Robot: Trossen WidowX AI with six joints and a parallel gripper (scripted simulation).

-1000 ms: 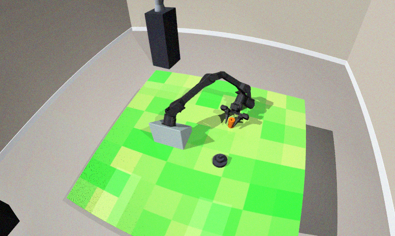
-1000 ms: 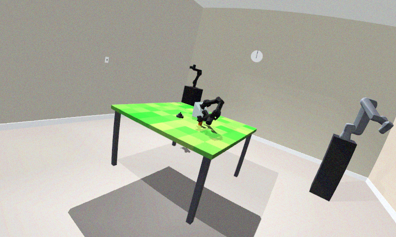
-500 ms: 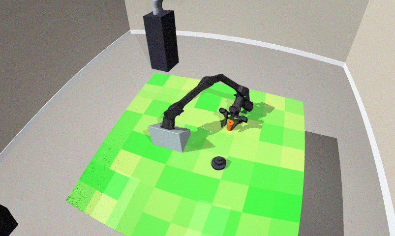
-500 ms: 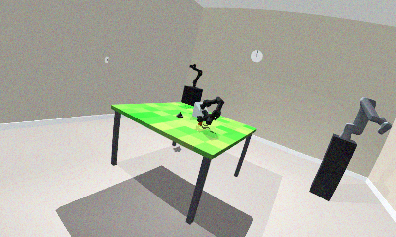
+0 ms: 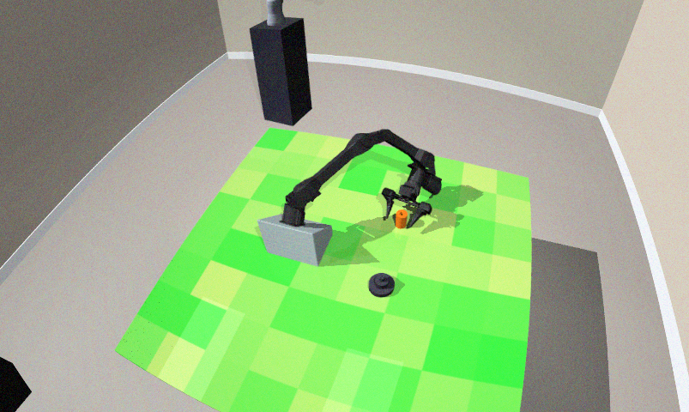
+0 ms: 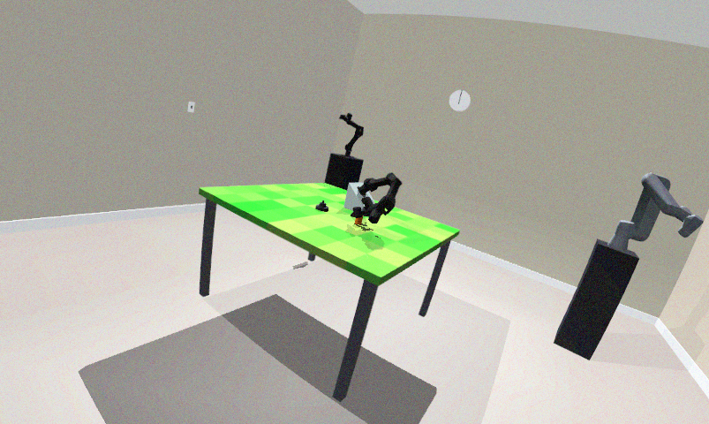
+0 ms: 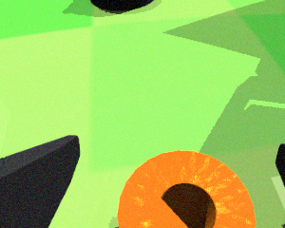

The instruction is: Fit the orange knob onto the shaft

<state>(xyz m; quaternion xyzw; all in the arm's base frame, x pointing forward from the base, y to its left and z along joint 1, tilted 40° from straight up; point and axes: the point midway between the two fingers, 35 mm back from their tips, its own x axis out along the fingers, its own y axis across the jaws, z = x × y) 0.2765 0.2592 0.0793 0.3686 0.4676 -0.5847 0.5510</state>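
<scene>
Now: gripper tip 3 cm to the right of the orange knob and 1 cm above it. Also, from my gripper tip: round pedestal 24 cm to the right, 5 cm ahead, 1 cm below.
</scene>
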